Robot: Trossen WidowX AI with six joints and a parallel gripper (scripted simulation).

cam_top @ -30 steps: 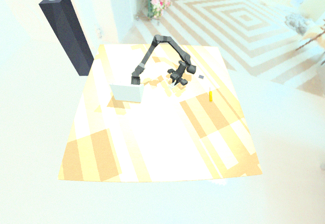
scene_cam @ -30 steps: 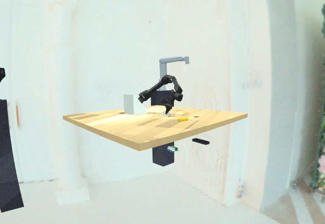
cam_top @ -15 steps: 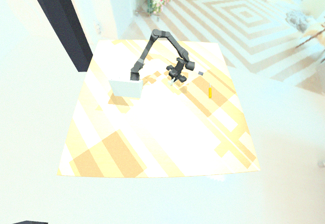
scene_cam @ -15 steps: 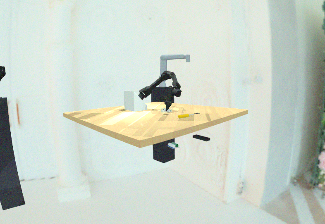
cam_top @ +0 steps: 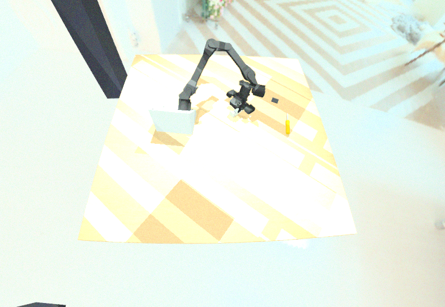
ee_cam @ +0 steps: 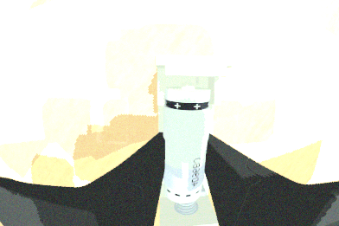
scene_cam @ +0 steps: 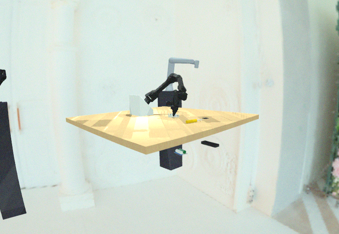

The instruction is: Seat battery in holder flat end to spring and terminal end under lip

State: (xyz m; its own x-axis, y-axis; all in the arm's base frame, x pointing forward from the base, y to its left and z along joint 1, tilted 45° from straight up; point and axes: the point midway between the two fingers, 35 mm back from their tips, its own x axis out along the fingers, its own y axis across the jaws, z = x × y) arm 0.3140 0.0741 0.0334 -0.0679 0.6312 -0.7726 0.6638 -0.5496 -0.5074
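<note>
Right now my gripper tip is 10 mm below the pale battery. From my gripper tip the other things lie so: small dark square: 260 mm ahead, 110 mm to the left, 10 mm below; then yellow screwdriver: 310 mm ahead, 80 mm to the right.
</note>
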